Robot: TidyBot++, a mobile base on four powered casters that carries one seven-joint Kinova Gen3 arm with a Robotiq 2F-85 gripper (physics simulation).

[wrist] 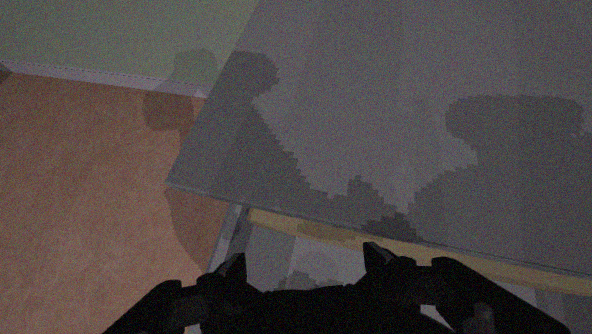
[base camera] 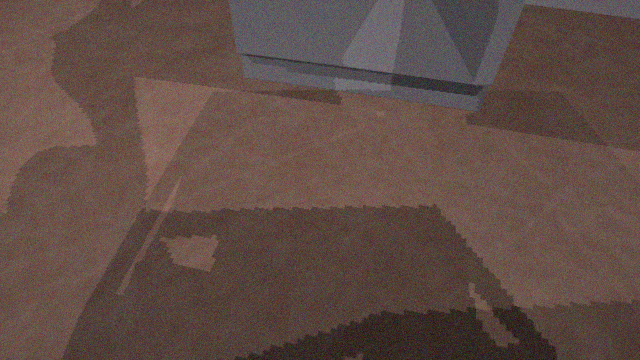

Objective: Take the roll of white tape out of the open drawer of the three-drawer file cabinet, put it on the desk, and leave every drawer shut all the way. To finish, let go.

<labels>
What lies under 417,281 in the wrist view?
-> My gripper.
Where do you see a drawer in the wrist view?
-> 281,252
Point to a drawer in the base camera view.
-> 469,49
</labels>
